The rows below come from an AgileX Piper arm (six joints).
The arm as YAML. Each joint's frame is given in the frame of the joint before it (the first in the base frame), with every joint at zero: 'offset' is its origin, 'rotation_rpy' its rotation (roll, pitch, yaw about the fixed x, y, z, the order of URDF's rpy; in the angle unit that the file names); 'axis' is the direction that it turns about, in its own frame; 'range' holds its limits. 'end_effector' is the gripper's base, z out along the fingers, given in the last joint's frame.
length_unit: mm
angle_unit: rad
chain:
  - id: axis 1
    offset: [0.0, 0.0, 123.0]
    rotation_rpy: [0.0, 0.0, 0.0]
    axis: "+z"
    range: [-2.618, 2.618]
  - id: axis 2
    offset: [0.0, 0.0, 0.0]
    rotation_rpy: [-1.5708, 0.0, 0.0]
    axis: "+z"
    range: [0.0, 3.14]
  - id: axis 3
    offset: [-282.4, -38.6, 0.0]
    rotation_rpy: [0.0, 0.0, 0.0]
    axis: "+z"
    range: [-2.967, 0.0]
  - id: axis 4
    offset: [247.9, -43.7, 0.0]
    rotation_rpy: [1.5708, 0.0, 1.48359]
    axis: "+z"
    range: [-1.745, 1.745]
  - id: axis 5
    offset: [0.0, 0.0, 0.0]
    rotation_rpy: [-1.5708, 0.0, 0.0]
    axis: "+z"
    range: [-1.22, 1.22]
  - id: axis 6
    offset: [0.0, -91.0, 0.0]
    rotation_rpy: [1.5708, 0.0, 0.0]
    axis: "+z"
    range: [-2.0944, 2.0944]
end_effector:
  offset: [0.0, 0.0, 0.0]
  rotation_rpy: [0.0, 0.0, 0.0]
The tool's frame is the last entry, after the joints.
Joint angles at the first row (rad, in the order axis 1, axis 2, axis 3, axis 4, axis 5, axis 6):
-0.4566, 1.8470, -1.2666, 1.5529, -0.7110, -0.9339
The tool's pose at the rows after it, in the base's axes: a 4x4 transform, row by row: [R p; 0 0 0 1], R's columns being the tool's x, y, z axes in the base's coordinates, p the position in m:
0.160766, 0.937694, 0.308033, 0.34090; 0.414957, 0.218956, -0.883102, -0.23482; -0.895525, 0.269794, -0.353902, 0.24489; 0, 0, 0, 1
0.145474, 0.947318, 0.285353, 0.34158; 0.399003, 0.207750, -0.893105, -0.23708; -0.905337, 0.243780, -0.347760, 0.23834; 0, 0, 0, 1
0.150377, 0.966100, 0.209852, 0.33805; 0.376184, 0.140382, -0.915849, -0.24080; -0.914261, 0.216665, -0.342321, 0.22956; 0, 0, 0, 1
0.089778, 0.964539, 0.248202, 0.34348; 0.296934, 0.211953, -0.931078, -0.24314; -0.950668, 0.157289, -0.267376, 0.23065; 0, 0, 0, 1
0.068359, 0.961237, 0.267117, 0.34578; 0.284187, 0.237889, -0.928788, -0.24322; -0.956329, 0.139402, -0.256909, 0.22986; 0, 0, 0, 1
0.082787, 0.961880, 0.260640, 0.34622; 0.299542, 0.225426, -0.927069, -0.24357; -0.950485, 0.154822, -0.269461, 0.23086; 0, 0, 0, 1
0.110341, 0.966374, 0.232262, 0.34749; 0.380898, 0.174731, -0.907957, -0.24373; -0.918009, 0.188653, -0.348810, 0.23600; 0, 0, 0, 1
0.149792, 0.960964, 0.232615, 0.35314; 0.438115, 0.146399, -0.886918, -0.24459; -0.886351, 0.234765, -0.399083, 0.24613; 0, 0, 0, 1
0.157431, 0.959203, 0.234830, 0.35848; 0.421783, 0.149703, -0.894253, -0.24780; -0.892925, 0.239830, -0.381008, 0.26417; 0, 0, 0, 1
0.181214, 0.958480, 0.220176, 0.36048; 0.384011, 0.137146, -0.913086, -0.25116; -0.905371, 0.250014, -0.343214, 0.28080; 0, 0, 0, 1
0.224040, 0.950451, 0.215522, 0.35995; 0.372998, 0.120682, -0.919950, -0.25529; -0.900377, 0.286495, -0.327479, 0.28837; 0, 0, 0, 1
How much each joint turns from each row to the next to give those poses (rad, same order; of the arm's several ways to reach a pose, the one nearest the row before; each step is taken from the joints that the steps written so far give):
-0.0020, 0.0221, 0.0000, -0.0139, -0.0043, 0.0324
0.0000, 0.0203, -0.0001, -0.0175, -0.0261, 0.0063
0.0000, 0.0262, 0.0001, 0.0129, -0.0752, 0.0078
0.0000, 0.0161, 0.0000, -0.1313, -0.0096, 0.0218
0.0000, 0.0049, -0.0001, -0.0305, 0.0095, -0.0001
0.0000, 0.0000, -0.0096, 0.0283, 0.0037, -0.0080
0.0000, -0.0058, -0.0456, 0.1675, 0.0216, -0.1048
0.0000, 0.0000, -0.0635, 0.1345, 0.0182, -0.0861
0.0000, 0.0000, -0.0690, 0.0415, -0.0143, -0.0742
0.0000, 0.0000, -0.0545, 0.0000, -0.0342, -0.0243
-0.0083, 0.0000, -0.0250, 0.0000, -0.0047, 0.0199

